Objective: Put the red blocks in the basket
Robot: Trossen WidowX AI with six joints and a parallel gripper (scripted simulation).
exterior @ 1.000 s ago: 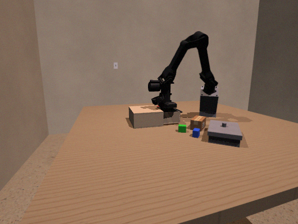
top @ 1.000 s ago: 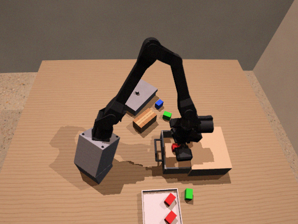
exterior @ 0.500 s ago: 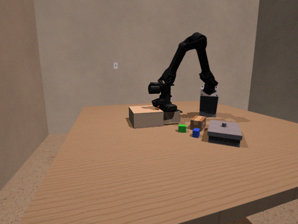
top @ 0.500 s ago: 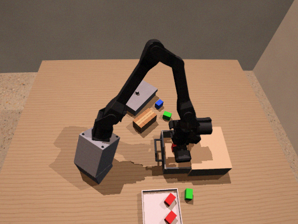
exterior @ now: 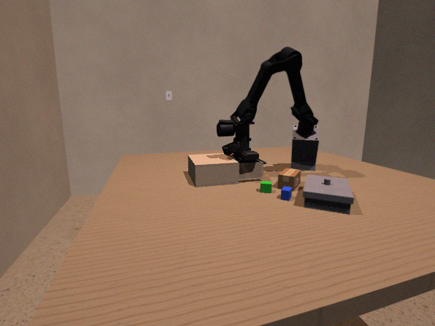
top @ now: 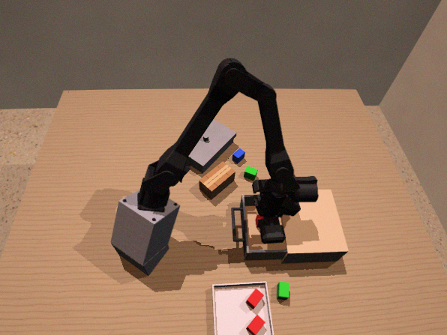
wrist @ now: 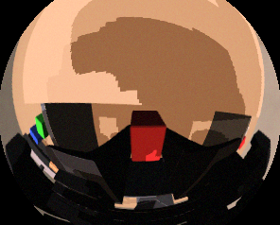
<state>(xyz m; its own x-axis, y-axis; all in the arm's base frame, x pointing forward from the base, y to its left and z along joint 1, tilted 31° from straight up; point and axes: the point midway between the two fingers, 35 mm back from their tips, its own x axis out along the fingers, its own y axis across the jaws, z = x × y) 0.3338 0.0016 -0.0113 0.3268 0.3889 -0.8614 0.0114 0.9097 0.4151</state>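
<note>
Right now my hand is 20 mm to the left of the drawer and 20 mm above it. The rest, counted from my hand: tan drawer cabinet: 80 mm ahead, 30 mm to the right, 20 mm below; then white tray: 240 mm to the right, 100 mm behind, 40 mm below; then brown crate: 160 mm to the left, 120 mm behind, 20 mm below.
</note>
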